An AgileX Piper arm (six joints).
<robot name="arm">
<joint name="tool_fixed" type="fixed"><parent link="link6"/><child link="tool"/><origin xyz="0 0 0"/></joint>
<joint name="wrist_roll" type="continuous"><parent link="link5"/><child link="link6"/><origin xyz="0 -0.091 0" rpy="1.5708 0 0"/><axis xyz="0 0 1"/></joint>
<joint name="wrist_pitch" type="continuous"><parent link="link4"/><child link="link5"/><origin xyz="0 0 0" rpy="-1.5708 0 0"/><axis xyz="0 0 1"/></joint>
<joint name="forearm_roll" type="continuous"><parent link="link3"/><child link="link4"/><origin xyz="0.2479 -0.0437 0" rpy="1.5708 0 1.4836"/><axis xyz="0 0 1"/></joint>
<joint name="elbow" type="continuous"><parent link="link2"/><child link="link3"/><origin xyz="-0.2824 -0.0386 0"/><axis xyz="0 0 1"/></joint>
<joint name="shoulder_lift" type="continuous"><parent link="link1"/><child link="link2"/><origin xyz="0 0 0" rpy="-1.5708 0 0"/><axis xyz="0 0 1"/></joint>
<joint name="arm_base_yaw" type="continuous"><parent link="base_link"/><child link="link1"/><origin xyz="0 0 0.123"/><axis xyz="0 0 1"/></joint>
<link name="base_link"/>
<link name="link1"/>
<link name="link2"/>
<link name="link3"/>
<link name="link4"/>
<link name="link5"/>
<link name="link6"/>
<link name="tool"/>
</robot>
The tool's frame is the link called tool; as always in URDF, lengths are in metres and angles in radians. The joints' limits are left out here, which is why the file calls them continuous.
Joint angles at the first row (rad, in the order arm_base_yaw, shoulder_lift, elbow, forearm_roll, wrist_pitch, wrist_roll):
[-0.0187, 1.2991, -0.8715, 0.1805, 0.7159, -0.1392]
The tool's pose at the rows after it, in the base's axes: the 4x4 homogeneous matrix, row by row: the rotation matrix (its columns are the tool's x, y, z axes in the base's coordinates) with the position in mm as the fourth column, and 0 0 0 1 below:
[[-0.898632, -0.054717, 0.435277, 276.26], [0.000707, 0.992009, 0.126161, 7.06], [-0.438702, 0.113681, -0.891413, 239.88], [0, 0, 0, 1]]
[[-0.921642, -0.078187, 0.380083, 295.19], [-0.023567, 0.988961, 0.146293, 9.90], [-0.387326, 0.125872, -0.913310, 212.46], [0, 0, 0, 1]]
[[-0.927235, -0.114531, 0.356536, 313.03], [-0.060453, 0.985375, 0.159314, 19.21], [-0.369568, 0.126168, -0.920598, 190.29], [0, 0, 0, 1]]
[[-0.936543, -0.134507, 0.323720, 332.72], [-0.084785, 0.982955, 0.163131, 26.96], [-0.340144, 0.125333, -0.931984, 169.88], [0, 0, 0, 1]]
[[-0.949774, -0.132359, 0.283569, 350.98], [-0.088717, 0.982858, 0.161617, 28.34], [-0.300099, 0.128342, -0.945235, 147.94], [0, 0, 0, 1]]
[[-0.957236, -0.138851, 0.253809, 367.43], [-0.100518, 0.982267, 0.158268, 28.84], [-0.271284, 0.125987, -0.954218, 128.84], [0, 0, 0, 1]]
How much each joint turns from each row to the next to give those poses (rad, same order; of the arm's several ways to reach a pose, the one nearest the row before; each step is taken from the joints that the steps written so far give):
[0.0000, 0.1376, -0.0377, 0.0321, -0.0263, -0.0421]
[0.0056, 0.1192, -0.0183, 0.0392, -0.0371, -0.0564]
[0.0299, 0.1027, -0.0284, 0.0228, -0.0515, -0.0360]
[0.0231, 0.1081, -0.0571, 0.0021, -0.0194, -0.0072]
[0.0020, 0.1073, -0.0627, 0.0000, -0.0021, -0.0018]
[0.0000, 0.0933, -0.0643, -0.0048, 0.0020, -0.0072]

